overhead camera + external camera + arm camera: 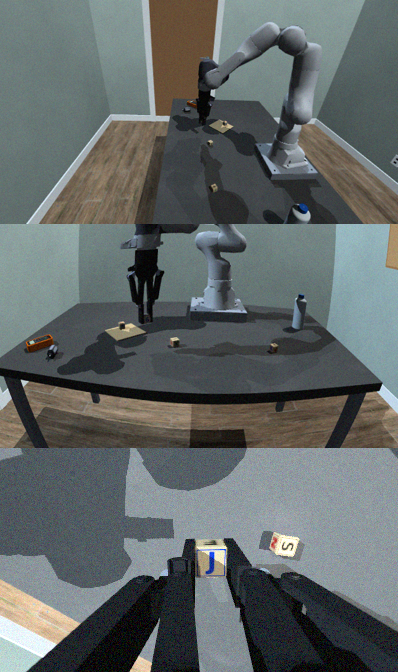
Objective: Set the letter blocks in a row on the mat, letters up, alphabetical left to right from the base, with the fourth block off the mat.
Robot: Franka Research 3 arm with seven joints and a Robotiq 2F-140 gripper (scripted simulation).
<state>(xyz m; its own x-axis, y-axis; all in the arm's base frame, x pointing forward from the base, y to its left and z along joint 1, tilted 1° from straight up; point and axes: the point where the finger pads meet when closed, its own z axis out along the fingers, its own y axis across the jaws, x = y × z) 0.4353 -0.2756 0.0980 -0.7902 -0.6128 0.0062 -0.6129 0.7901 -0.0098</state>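
My gripper is now 17 cm past the tan mat, 13 cm to the left of it and 13 cm above it. Also, from my hand: block: 20 cm behind, 15 cm to the right, 12 cm below; orange device: 50 cm to the right, 12 cm below, 2 cm ahead.
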